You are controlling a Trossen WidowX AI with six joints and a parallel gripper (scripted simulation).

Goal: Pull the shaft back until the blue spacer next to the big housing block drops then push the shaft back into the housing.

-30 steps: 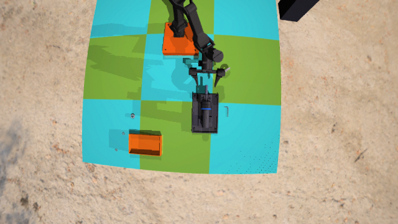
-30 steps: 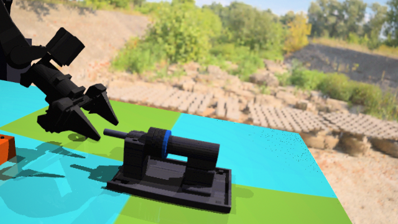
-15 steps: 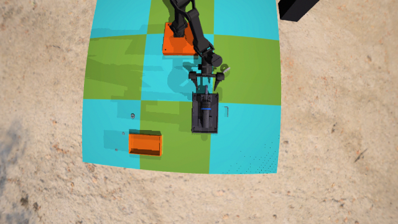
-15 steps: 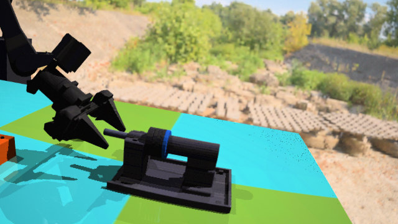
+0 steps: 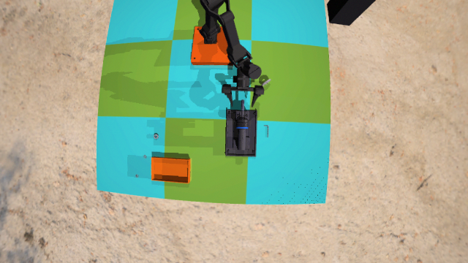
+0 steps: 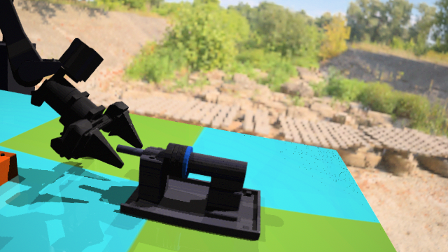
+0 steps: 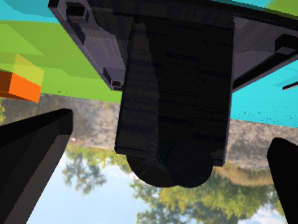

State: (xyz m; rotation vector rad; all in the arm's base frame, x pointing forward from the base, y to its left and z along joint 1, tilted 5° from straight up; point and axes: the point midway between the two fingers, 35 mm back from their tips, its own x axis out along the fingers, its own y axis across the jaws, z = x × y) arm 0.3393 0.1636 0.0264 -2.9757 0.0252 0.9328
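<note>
Now: gripper tip 80 mm short of the shaft and 10 mm below it. From my gripper tip the other things lie so: blue spacer (100 mm ahead, 10 mm above); then black spacer (90 mm ahead, 10 mm above); then nut (150 mm ahead, 440 mm to the right, 70 mm below).
</note>
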